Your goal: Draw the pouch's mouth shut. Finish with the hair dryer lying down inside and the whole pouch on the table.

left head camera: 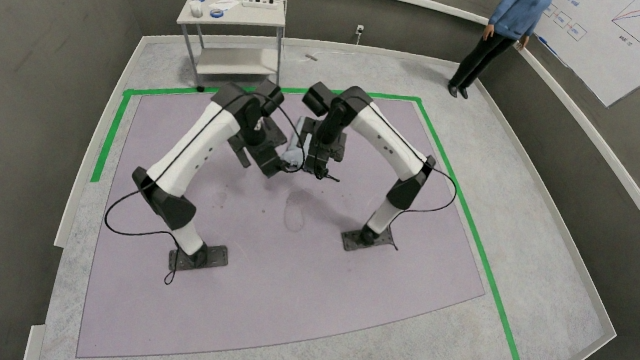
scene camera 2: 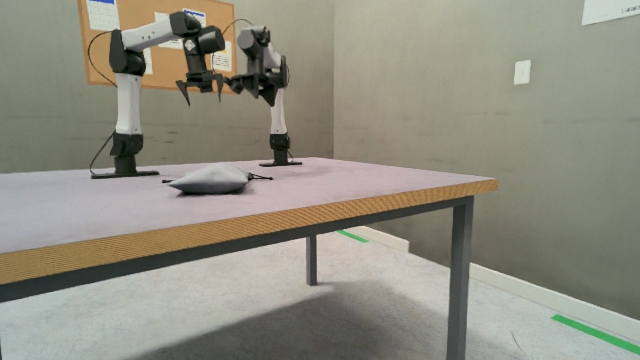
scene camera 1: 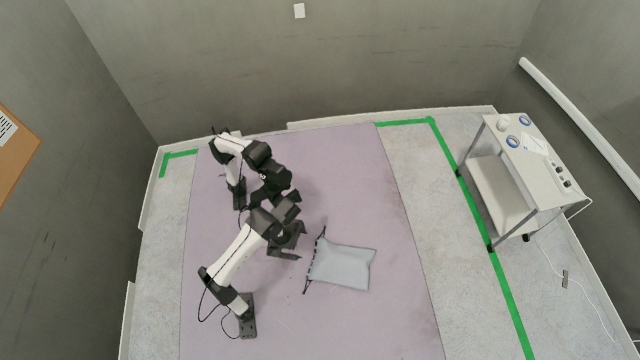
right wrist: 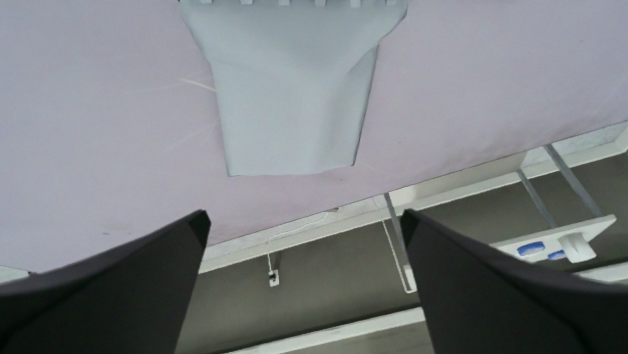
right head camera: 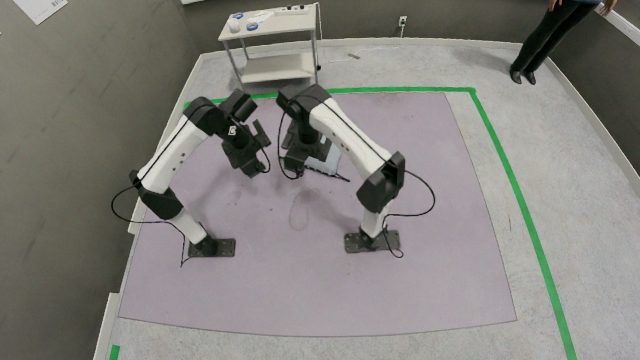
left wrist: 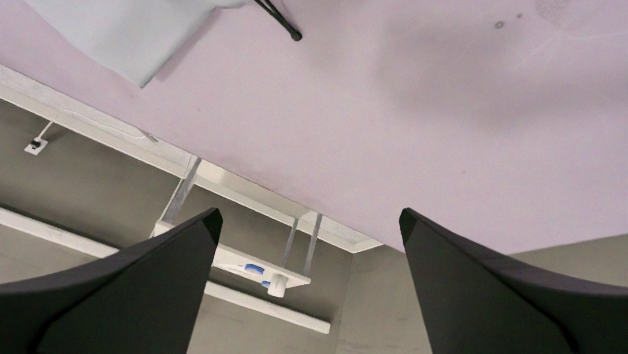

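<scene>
A pale blue-grey pouch [scene camera 1: 341, 264] [scene camera 2: 212, 180] [right head camera: 327, 159] [right wrist: 295, 115] lies on the table [scene camera 1: 350, 165] [scene camera 2: 400, 181], its body bulging. Its mouth edge is broad, threaded with a black drawstring [scene camera 1: 313, 257] whose ends stick out at both sides; one cord end [left wrist: 282, 22] shows in the left wrist view. The hair dryer does not show; the fabric hides the inside. My left gripper [left wrist: 310, 212] is open and empty, above the table beside the pouch. My right gripper [right wrist: 305, 214] [scene camera 2: 204, 101] [scene camera 1: 302, 245] is open and empty, high above the table near the mouth side.
My two arms' wrists are close together above the table. A white cart [left head camera: 230, 14] [right head camera: 300, 22] [scene camera 1: 540, 190] with tape rolls, a cup and a power strip stands beyond the table. A person [left head camera: 515, 22] [right head camera: 540, 37] stands near the wall. The table's front edge [scene camera 2: 300, 216] shows in scene camera 2.
</scene>
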